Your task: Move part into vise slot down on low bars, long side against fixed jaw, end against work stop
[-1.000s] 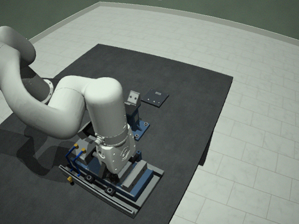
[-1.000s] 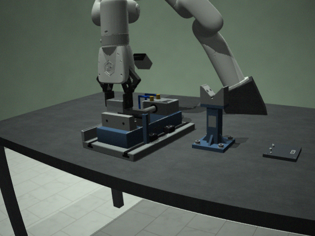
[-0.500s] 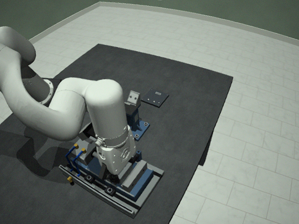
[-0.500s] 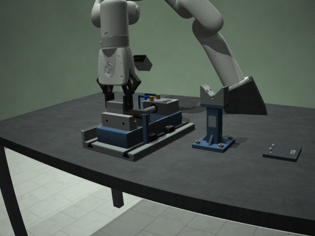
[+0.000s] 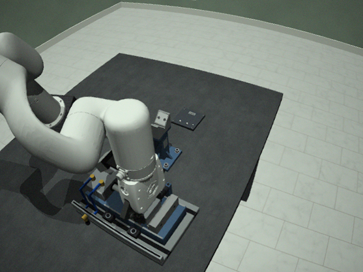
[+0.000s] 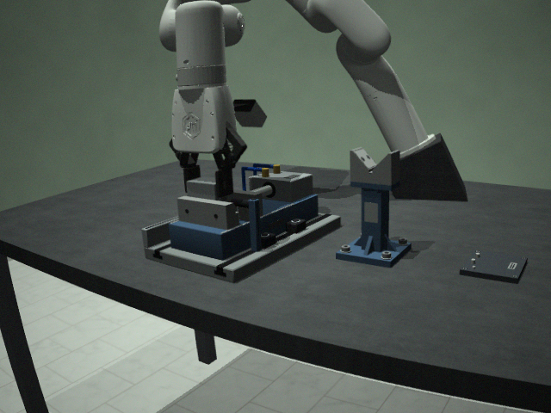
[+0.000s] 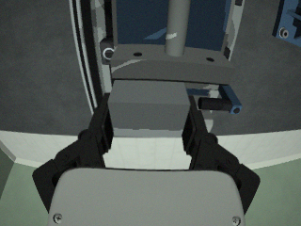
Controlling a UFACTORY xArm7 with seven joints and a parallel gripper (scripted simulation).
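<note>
Right now my hand is 30 mm short of the fixed jaw, 10 mm to the right of it and 40 mm above it. The rest, counted from my hand: work stop 20 mm ahead, 60 mm to the left, 20 mm below; part 20 mm below; moving jaw 30 mm behind, 30 mm to the left, 40 mm below.
</note>
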